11 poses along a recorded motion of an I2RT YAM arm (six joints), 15 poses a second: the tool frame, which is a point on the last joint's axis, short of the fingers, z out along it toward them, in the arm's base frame.
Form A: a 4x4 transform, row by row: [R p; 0 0 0 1], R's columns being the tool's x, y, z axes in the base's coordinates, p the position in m. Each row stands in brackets.
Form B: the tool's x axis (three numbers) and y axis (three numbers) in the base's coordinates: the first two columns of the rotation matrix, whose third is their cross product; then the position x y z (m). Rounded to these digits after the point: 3 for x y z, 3 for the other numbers.
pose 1, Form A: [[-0.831 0.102 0.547 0.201], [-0.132 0.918 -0.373 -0.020], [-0.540 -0.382 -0.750 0.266], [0 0 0 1]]
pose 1, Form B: -0.831 -0.132 -0.540 0.102 0.918 -0.382 0.201 -0.020 0.266
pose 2, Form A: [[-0.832 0.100 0.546 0.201], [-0.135 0.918 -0.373 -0.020], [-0.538 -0.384 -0.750 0.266], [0 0 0 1]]
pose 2, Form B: -0.832 -0.135 -0.538 0.100 0.918 -0.384 0.201 -0.020 0.266
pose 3, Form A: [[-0.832 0.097 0.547 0.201], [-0.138 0.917 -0.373 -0.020], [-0.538 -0.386 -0.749 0.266], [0 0 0 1]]
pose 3, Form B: -0.832 -0.138 -0.538 0.097 0.917 -0.386 0.201 -0.020 0.266
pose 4, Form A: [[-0.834 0.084 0.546 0.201], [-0.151 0.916 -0.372 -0.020], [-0.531 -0.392 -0.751 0.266], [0 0 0 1]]
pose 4, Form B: -0.834 -0.151 -0.531 0.084 0.916 -0.392 0.201 -0.020 0.266
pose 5, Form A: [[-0.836 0.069 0.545 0.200], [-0.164 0.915 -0.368 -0.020], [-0.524 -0.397 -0.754 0.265], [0 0 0 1]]
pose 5, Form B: -0.836 -0.164 -0.524 0.069 0.915 -0.397 0.200 -0.020 0.265
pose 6, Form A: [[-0.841 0.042 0.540 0.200], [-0.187 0.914 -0.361 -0.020], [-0.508 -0.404 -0.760 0.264], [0 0 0 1]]
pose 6, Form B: -0.841 -0.187 -0.508 0.042 0.914 -0.404 0.200 -0.020 0.264
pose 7, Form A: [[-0.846 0.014 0.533 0.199], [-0.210 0.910 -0.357 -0.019], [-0.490 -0.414 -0.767 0.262], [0 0 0 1]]
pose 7, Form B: -0.846 -0.210 -0.490 0.014 0.910 -0.414 0.199 -0.019 0.262
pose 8, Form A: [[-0.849 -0.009 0.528 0.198], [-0.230 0.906 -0.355 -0.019], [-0.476 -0.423 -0.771 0.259], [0 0 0 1]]
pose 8, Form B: -0.849 -0.230 -0.476 -0.009 0.906 -0.423 0.198 -0.019 0.259
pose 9, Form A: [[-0.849 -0.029 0.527 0.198], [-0.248 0.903 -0.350 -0.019], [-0.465 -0.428 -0.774 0.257], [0 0 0 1]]
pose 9, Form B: -0.849 -0.248 -0.465 -0.029 0.903 -0.428 0.198 -0.019 0.257
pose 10, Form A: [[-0.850 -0.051 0.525 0.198], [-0.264 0.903 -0.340 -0.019], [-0.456 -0.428 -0.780 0.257], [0 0 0 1]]
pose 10, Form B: -0.850 -0.264 -0.456 -0.051 0.903 -0.428 0.198 -0.019 0.257
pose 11, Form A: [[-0.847 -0.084 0.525 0.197], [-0.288 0.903 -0.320 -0.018], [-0.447 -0.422 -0.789 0.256], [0 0 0 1]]
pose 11, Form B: -0.847 -0.288 -0.447 -0.084 0.903 -0.422 0.197 -0.018 0.256
